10 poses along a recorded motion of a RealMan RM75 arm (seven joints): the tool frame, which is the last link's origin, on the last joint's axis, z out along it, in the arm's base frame.
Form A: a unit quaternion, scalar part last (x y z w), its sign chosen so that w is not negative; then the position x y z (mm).
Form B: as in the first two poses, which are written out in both.
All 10 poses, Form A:
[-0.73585, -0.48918, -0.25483, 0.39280, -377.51, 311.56, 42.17]
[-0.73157, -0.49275, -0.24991, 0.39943, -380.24, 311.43, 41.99]
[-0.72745, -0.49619, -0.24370, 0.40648, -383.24, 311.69, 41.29]
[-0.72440, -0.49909, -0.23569, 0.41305, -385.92, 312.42, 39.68]
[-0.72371, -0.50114, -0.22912, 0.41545, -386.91, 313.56, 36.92]
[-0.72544, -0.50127, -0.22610, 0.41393, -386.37, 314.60, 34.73]
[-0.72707, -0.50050, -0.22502, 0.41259, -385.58, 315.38, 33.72]
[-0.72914, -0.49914, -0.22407, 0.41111, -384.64, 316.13, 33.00]
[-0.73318, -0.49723, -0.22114, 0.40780, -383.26, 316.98, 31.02]
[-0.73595, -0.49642, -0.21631, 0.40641, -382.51, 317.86, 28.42]
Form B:
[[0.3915, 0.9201, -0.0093], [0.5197, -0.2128, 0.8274], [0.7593, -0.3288, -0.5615]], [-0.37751, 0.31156, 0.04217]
[[0.3895, 0.9206, -0.0280], [0.5213, -0.1953, 0.8307], [0.7593, -0.3381, -0.5560]], [-0.38024, 0.31143, 0.04199]
[[0.3888, 0.9200, -0.0488], [0.5238, -0.1771, 0.8332], [0.7579, -0.3495, -0.5508]], [-0.38324, 0.31169, 0.04129]
[[0.3907, 0.9178, -0.0708], [0.5284, -0.1606, 0.8337], [0.7538, -0.3632, -0.5477]], [-0.38592, 0.31242, 0.03968]
[[0.3927, 0.9157, -0.0848], [0.5350, -0.1525, 0.8310], [0.7480, -0.3717, -0.5498]], [-0.38691, 0.31356, 0.03692]
[[0.3952, 0.9145, -0.0869], [0.5401, -0.1548, 0.8272], [0.7430, -0.3739, -0.5551]], [-0.38637, 0.31460, 0.03473]
[[0.3977, 0.9135, -0.0858], [0.5421, -0.1585, 0.8252], [0.7402, -0.3747, -0.5583]], [-0.38558, 0.31538, 0.03372]
[[0.4013, 0.9121, -0.0836], [0.5436, -0.1637, 0.8232], [0.7372, -0.3758, -0.5616]], [-0.38464, 0.31613, 0.03300]
[[0.4077, 0.9095, -0.0813], [0.5488, -0.1729, 0.8179], [0.7298, -0.3781, -0.5696]], [-0.38326, 0.31698, 0.03102]
[[0.4136, 0.9065, -0.0851], [0.5549, -0.1768, 0.8129], [0.7219, -0.3834, -0.5761]], [-0.38251, 0.31786, 0.02842]

